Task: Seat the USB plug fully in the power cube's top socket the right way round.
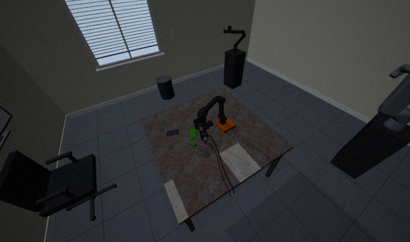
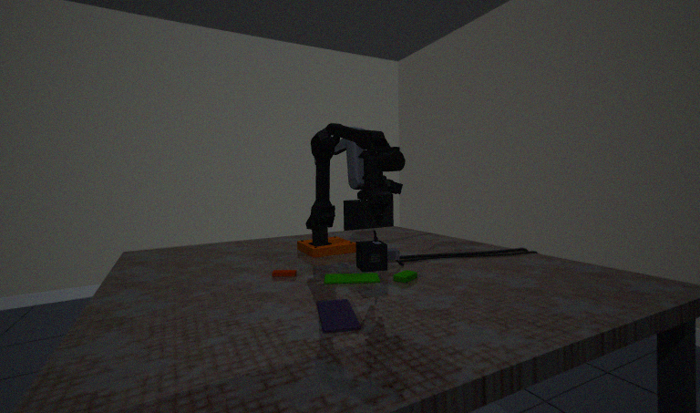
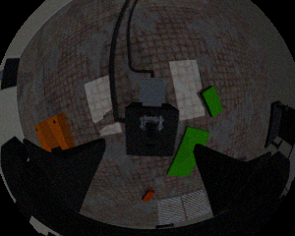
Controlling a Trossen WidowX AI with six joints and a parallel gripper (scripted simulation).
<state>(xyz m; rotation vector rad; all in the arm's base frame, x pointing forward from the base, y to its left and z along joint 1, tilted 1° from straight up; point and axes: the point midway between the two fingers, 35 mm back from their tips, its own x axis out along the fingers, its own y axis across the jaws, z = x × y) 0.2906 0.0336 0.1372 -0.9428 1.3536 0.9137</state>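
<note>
Right now the USB plug is 40 mm below my gripper tip. The rest, counted from my gripper tip: small green block 150 mm ahead, 130 mm below, 10 mm to the right; long green block 130 mm to the right, 130 mm below, 60 mm ahead; small orange block 260 mm to the right, 130 mm below, 80 mm behind.
</note>
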